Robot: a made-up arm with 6 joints. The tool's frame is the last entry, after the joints.
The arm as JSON. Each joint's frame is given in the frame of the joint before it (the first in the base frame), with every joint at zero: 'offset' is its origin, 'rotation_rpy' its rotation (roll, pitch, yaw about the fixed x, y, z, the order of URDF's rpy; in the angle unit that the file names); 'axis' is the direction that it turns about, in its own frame. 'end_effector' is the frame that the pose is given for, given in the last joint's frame.
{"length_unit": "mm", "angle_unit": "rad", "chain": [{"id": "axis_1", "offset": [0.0, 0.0, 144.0], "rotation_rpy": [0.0, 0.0, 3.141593], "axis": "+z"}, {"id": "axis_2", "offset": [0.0, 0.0, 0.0], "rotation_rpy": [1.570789, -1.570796, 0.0], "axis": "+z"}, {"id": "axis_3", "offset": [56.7, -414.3, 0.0], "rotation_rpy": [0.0, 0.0, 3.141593], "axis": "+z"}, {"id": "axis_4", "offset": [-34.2, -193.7, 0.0], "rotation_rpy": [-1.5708, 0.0, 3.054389], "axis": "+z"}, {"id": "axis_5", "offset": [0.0, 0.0, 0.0], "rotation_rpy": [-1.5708, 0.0, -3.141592], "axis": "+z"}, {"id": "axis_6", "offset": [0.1, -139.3, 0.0], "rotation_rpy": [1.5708, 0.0, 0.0], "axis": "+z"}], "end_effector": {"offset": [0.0, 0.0, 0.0], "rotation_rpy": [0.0, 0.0, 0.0]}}
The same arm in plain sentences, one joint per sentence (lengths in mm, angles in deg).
The arm has six revolute joints in a row. What follows holds with every joint at zero, and every direction is one of the base frame's.
The first joint sits 144 mm along +z from the base frame's origin and turns about +z.
The second joint sits at the same point as the first joint and turns about +y.
The third joint sits 414.3 mm along -x and 56.7 mm along +z from the second joint and turns about +y.
The fourth joint sits 193.7 mm along +x and 34.2 mm along +z from the third joint and turns about the direction (0.9962, 0, 0.0871).
The fifth joint sits at the same point as the fourth joint and turns about +y.
The sixth joint sits 138.8 mm along +x and 12 mm along +z from the fifth joint and turns about the direction (0.9962, 0, 0.0871).
The tool frame, which is the frame that the pose is given for, sits at the same point as the sixth joint; its axes are the base frame's turned by roll 0, pitch 85 and yaw 0 deg (as in URDF: about the fixed x, then y, then z).

